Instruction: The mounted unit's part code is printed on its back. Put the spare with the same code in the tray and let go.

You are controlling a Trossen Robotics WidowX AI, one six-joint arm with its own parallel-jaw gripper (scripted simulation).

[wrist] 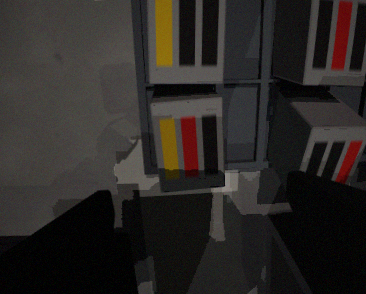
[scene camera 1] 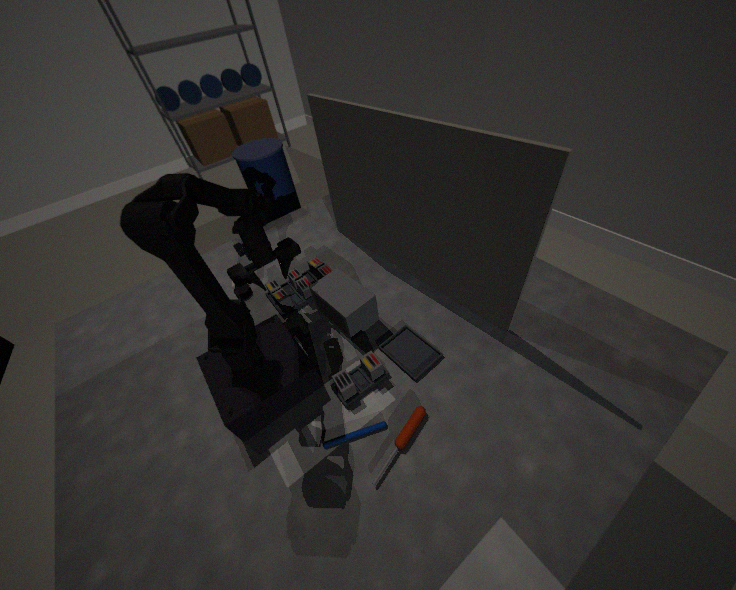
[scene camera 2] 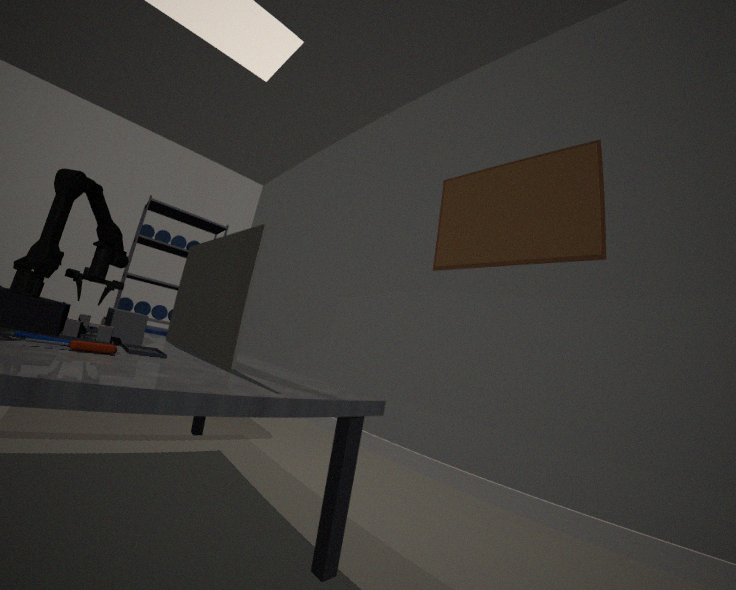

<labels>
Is my gripper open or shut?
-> Open.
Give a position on a tray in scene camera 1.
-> At 409, 351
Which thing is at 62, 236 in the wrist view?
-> My gripper.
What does my gripper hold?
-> Nothing.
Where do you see a tall grey panel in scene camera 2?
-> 209, 314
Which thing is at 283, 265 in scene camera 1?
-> My gripper.
</labels>
